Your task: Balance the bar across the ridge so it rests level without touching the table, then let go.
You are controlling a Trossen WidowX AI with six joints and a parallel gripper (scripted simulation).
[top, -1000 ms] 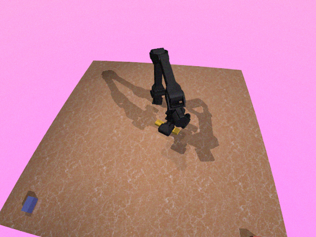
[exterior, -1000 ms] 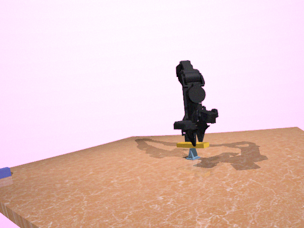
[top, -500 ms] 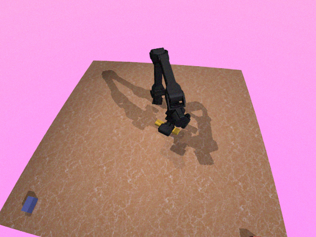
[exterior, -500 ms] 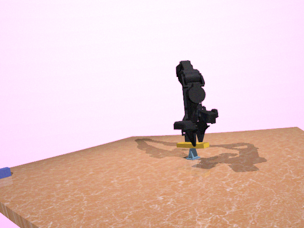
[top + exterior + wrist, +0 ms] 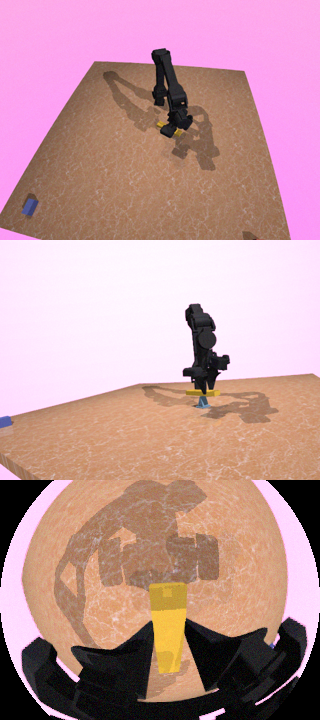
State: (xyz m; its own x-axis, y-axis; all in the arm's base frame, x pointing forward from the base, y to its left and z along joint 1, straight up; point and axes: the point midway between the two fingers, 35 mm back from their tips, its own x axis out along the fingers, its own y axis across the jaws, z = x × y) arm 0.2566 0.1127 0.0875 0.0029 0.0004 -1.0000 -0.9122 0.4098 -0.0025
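Right now my gripper tip is 30 mm to the left of the yellow bar and 10 mm past it. Round my gripper tip: blue block: 610 mm to the right, 480 mm ahead, 40 mm below; red block: 480 mm ahead, 390 mm to the left, 40 mm below.
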